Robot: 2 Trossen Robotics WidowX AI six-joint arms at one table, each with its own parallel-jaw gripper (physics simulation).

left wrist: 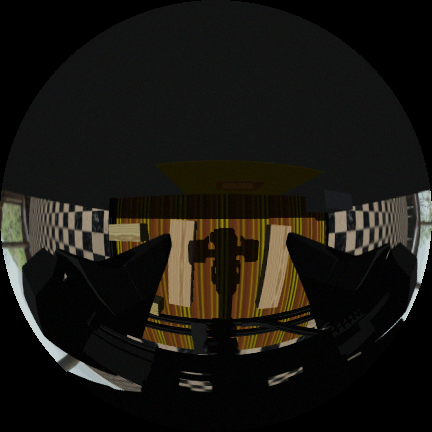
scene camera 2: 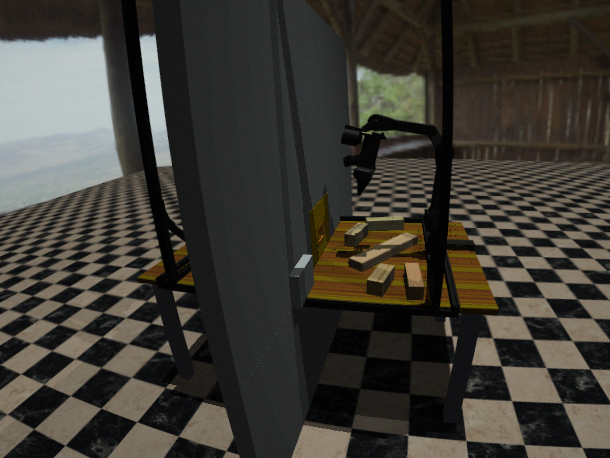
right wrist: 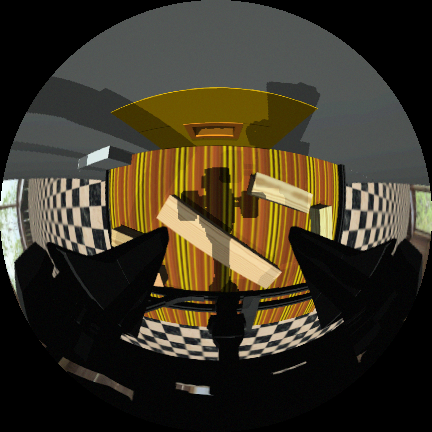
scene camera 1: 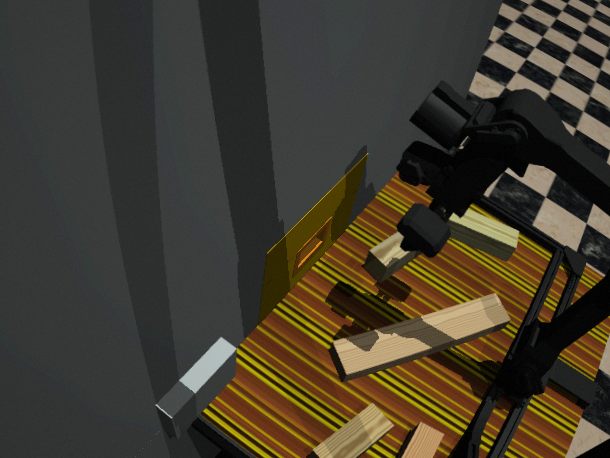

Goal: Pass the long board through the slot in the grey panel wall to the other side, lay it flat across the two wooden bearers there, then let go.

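Frame: origin at the left arm's base, x ahead, y left, z up, level; millimetres.
Where they show: left gripper, fingertip midpoint: (left wrist: pixel 230 239); right gripper, fingertip midpoint: (scene camera 2: pixel 360 192) (right wrist: pixel 230 232); left arm's base, link origin: (left wrist: pixel 220 329); right arm's base, link origin: (right wrist: pixel 225 304) (scene camera 1: pixel 516 384).
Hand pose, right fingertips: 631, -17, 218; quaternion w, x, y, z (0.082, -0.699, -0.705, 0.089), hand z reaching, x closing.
Note:
Things, the pixels of their top centre, and the offset from my right fingertips, as dx, dy, dz. "*": a spot on its surface instead.
- long board, top centre: (scene camera 1: pixel 428 331) (right wrist: pixel 223 249) (scene camera 2: pixel 386 246) +95, +3, -205
- slot, surface spot: (scene camera 1: pixel 311 250) (right wrist: pixel 218 133) * -150, -11, -174
- yellow panel, surface spot: (right wrist: pixel 215 105) (scene camera 1: pixel 321 212) * -148, -13, -69
- pale block, top centre: (left wrist: pixel 122 232) -311, +302, -190
- light grey block, surface spot: (scene camera 1: pixel 207 365) * -133, -302, -137
The long board (scene camera 1: pixel 380 350) (scene camera 2: pixel 382 252) (right wrist: pixel 218 242) lies flat and askew on the striped table, on the right arm's side of the grey wall (scene camera 1: pixel 350 75) (scene camera 2: pixel 225 200) (left wrist: pixel 215 90) (right wrist: pixel 225 50). The slot (scene camera 1: pixel 311 250) (left wrist: pixel 239 186) (right wrist: pixel 214 131) is low in the wall, framed in orange on a yellow panel (scene camera 1: pixel 310 225) (right wrist: pixel 215 105). My right gripper (scene camera 2: pixel 361 187) (right wrist: pixel 230 232) is open and empty, high above the table. My left gripper (left wrist: pixel 230 239) is open and empty on the other side, above two roughly parallel bearers (left wrist: pixel 181 265) (left wrist: pixel 275 267). Scene views hide those bearers.
Shorter wooden blocks (scene camera 1: pixel 390 257) (scene camera 1: pixel 485 235) (scene camera 1: pixel 355 432) (scene camera 1: pixel 424 442) lie around the board. A pale block (left wrist: pixel 127 232) lies beside the bearers at the left in the left wrist view. A light grey block (scene camera 1: pixel 207 365) (scene camera 2: pixel 302 275) juts from the wall near the table's corner.

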